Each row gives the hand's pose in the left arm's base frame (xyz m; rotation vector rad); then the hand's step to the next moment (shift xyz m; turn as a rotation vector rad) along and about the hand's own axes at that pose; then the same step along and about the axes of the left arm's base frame.
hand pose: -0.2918 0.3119 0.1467 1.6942 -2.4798 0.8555
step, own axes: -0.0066 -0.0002 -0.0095 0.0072 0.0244 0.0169
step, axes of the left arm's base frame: 0.0002 0.0098 0.0061 -0.0193 -0.0073 -0.0225
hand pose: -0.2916 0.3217 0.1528 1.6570 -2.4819 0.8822
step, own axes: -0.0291 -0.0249 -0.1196 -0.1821 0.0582 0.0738
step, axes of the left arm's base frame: 0.0007 0.0736 0.1017 0.0494 0.1344 -0.1466
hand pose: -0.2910 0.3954 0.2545 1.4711 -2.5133 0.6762
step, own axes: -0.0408 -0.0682 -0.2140 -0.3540 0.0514 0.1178
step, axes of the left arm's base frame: 0.0590 0.1006 0.1963 0.1465 0.2472 -0.2434
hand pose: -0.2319 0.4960 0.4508 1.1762 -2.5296 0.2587
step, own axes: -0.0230 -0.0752 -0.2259 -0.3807 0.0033 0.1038
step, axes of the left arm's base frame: 0.1225 0.0362 0.2022 0.2026 0.2394 -0.2395
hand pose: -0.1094 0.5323 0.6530 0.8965 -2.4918 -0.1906
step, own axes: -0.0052 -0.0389 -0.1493 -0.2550 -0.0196 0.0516
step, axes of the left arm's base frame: 0.0977 -0.0223 0.1174 0.1567 0.1440 -0.1510
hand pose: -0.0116 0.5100 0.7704 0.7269 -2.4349 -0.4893
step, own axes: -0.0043 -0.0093 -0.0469 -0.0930 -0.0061 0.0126
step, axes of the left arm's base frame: 0.0345 -0.0133 0.0306 0.0604 0.0522 -0.0497
